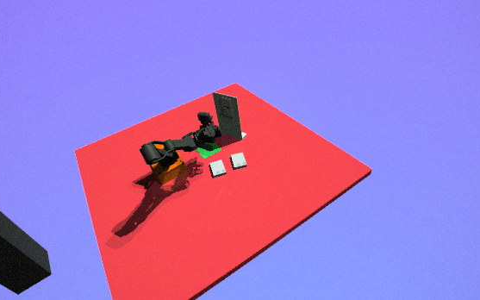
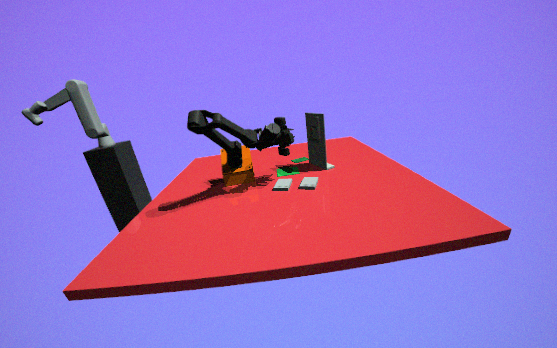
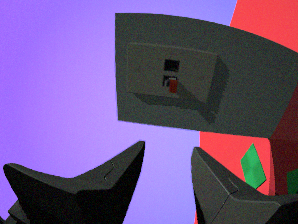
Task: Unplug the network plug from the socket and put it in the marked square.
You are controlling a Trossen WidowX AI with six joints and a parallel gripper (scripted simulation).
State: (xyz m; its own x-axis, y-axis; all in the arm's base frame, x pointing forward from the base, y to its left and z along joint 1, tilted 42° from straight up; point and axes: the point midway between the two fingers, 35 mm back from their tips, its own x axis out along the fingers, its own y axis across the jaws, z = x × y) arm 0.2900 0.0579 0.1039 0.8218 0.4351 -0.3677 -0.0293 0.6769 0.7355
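Right now my gripper tip is 11 cm short of the network plug and 4 cm to the right of it. The rest, counted from my gripper tip: upright panel 13 cm ahead, 8 cm below, 4 cm to the left; then green marked square 22 cm below, 5 cm behind, 4 cm to the left.
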